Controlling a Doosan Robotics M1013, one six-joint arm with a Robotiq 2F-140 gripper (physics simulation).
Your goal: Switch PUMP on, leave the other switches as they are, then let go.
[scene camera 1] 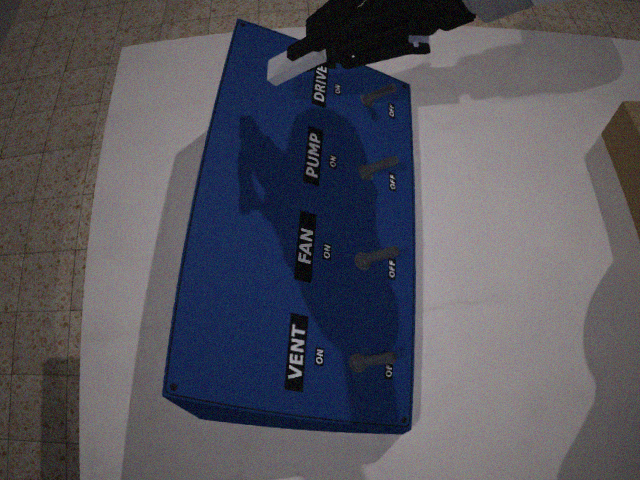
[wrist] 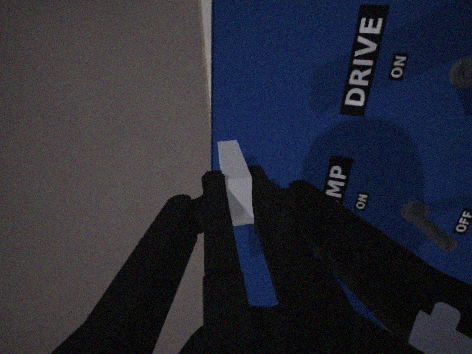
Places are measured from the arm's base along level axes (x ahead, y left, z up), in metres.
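Pixels of known places: gripper, fingertip midpoint: [scene camera 1: 271,73] [wrist: 228,158].
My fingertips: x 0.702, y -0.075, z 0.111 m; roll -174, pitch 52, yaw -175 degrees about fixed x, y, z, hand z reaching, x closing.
Observation:
Ahead of a thing's pixels: the offset from my fingertips to its top centre. Level surfaces: height alone.
The PUMP switch @(0.128 m back, 0.058 m left, 0.088 m down) [scene camera 1: 378,167] [wrist: 429,226] is a grey lever on a blue panel [scene camera 1: 242,289] [wrist: 280,60]; its tip leans to the OFF side. The DRIVE switch @(0.139 m back, 0.061 m right, 0.088 m down) [scene camera 1: 378,96] [wrist: 462,73], the FAN switch @(0.118 m back, 0.178 m left, 0.088 m down) [scene camera 1: 377,257] and the VENT switch @(0.107 m back, 0.297 m left, 0.088 m down) [scene camera 1: 372,360] also lean to OFF in the scene view. My gripper [scene camera 1: 273,74] [wrist: 228,158] is shut and empty, its pale fingertips together. It is above the panel, on the far side of the DRIVE and PUMP labels from the levers, and touches no lever. Part of the PUMP label is hidden behind the gripper in the wrist view.
The panel rests on a pale table @(0.219 m down) [scene camera 1: 496,248]. A tan box-like object [scene camera 1: 627,155] shows at the right edge of the scene view. The arm's shadow falls across the panel, over the PUMP and FAN levers. Tiled floor [scene camera 1: 46,180] lies beyond the table edge.

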